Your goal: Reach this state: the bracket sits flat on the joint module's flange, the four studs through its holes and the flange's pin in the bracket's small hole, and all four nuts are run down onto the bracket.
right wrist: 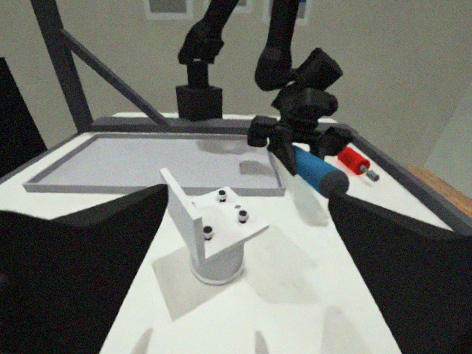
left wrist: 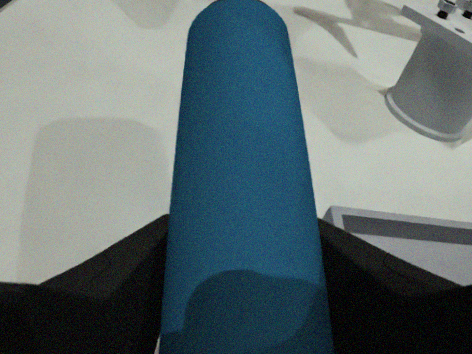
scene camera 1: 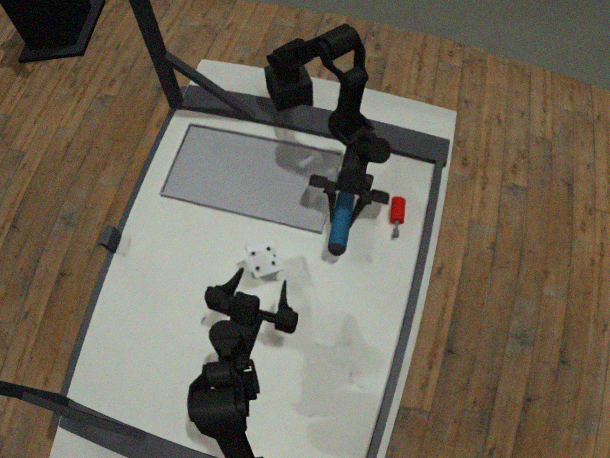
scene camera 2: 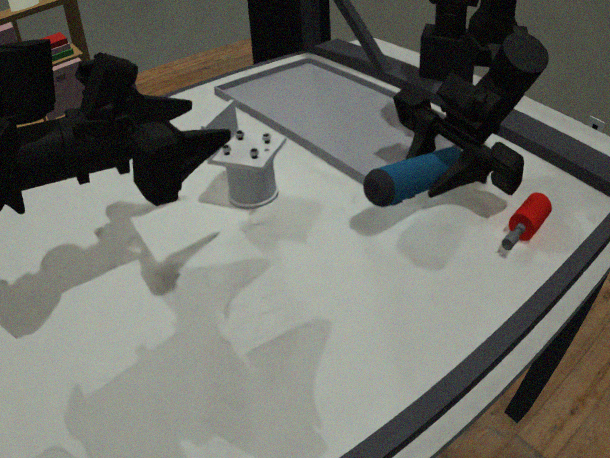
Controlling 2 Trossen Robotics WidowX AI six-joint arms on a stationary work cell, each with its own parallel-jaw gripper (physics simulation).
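Where they show: left gripper, between the fingertips: (right wrist: pixel 306 176) (left wrist: pixel 239 228) (scene camera 1: pixel 340 225) (scene camera 2: pixel 414 185); right gripper, between the fingertips: (right wrist: pixel 249 195) (scene camera 1: pixel 264 274) (scene camera 2: pixel 209 118); left arm's base, origin of its link: (right wrist: pixel 198 87) (scene camera 1: pixel 288 74) (scene camera 2: pixel 449 33).
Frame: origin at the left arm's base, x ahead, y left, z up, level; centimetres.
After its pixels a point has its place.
Observation:
The white L-shaped bracket (scene camera 1: pixel 262 261) @[x 44.8, y -21.0, z -3.4 cm] (scene camera 2: pixel 250 144) @[x 43.6, y -20.5, z -3.5 cm] (right wrist: pixel 225 215) @[x 44.8, y -19.8, z -3.5 cm] lies on top of the upright grey joint module (scene camera 2: pixel 252 185) @[x 46.9, y -19.2, z -7.0 cm] (left wrist: pixel 430 80) @[x 44.3, y -17.7, z -6.7 cm] (right wrist: pixel 220 262) @[x 47.0, y -21.8, z -6.6 cm]. Four small nuts or stud tops show on it in scene camera 2, one being this nut (scene camera 2: pixel 240 135) @[x 43.0, y -22.0, z -2.8 cm]; how far down they are is too small to tell. The upright plate hides one in the right wrist view. My left gripper (scene camera 1: pixel 342 220) @[x 41.0, y -1.3, z -7.6 cm] (scene camera 2: pixel 424 172) @[x 41.0, y -1.3, z -7.6 cm] (left wrist: pixel 239 228) @[x 41.0, y -1.3, z -7.6 cm] is shut on a thick blue tool handle (scene camera 1: pixel 340 232) @[x 44.2, y -2.7, z -3.2 cm] (scene camera 2: pixel 405 180) @[x 46.0, y -2.0, z -3.8 cm] (left wrist: pixel 240 125) @[x 41.8, y -1.1, z -3.9 cm] (right wrist: pixel 315 172) @[x 44.3, y -5.0, z -3.9 cm], above the table. My right gripper (scene camera 1: pixel 264 276) @[x 49.9, y -21.6, z 3.1 cm] (scene camera 2: pixel 210 120) @[x 49.9, y -21.6, z 3.1 cm] (right wrist: pixel 249 195) @[x 49.9, y -21.6, z 3.1 cm] is open beside the bracket, empty.
A red-handled tool (scene camera 1: pixel 397 210) @[x 42.3, y 12.6, z -6.8 cm] (scene camera 2: pixel 531 215) @[x 43.9, y 12.8, z -6.8 cm] (right wrist: pixel 354 160) @[x 42.8, y 11.2, z -7.4 cm] with a grey socket tip lies near the table's edge, beyond the left gripper. A shallow grey tray (scene camera 1: pixel 225 175) @[x 17.8, y -22.9, z -9.7 cm] (scene camera 2: pixel 310 110) @[x 21.3, y -20.6, z -9.7 cm] (right wrist: pixel 150 160) @[x 18.1, y -20.4, z -9.7 cm] lies behind the joint module. A dark frame rail (scene camera 1: pixel 410 310) @[x 65.5, y 6.5, z -8.1 cm] edges the table.

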